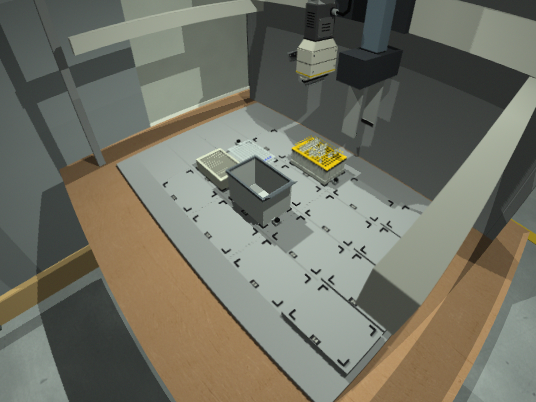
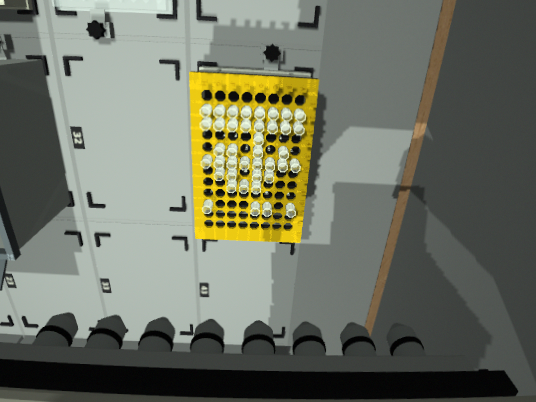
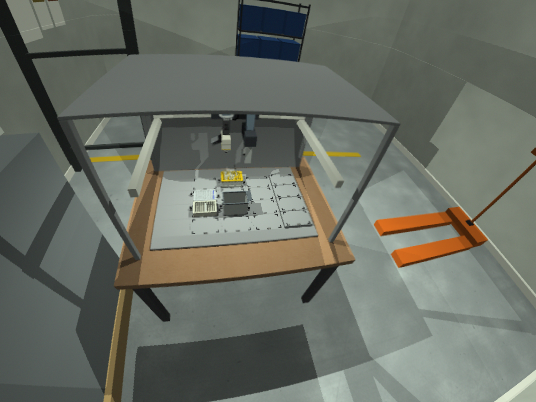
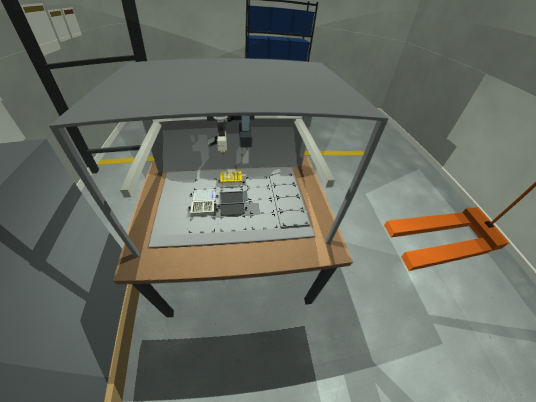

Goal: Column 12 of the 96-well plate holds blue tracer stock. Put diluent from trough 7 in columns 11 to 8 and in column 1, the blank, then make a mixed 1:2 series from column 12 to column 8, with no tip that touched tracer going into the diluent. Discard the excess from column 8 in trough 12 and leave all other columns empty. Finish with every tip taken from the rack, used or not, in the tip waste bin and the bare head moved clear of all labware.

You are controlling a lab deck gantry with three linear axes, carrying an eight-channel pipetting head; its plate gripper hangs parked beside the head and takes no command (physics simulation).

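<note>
The eight-channel head hangs high near the back wall; its eight nozzles are bare. The plate gripper hangs beside it as a dark block; its fingers are unclear. The yellow tip rack holds two full rows of tips and scattered others; several holes are empty. The 96-well plate shows blue at one end. The cream trough block stands beside it. The grey waste bin stands beside both; a pale patch shows inside.
Black clamp knobs stand at labware edges on the marked deck. A pale beam runs along the right side and another beam along the left. The dark back wall stands behind the head.
</note>
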